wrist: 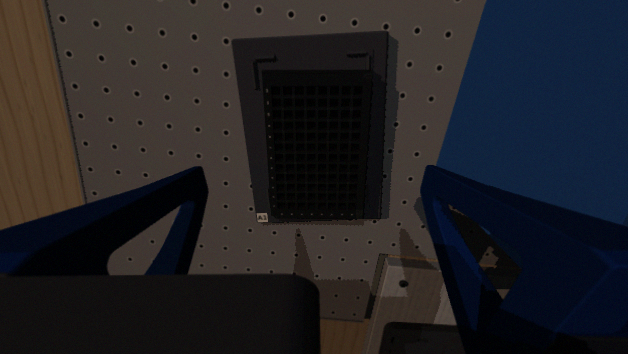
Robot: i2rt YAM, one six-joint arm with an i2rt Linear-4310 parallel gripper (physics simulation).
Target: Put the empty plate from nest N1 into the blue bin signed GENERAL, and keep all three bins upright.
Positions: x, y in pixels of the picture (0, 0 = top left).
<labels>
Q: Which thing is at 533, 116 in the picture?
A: A blue bin.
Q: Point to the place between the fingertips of the gripper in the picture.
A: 314, 178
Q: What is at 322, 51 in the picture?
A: A dark grey nest.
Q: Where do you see a black plate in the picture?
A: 317, 121
</labels>
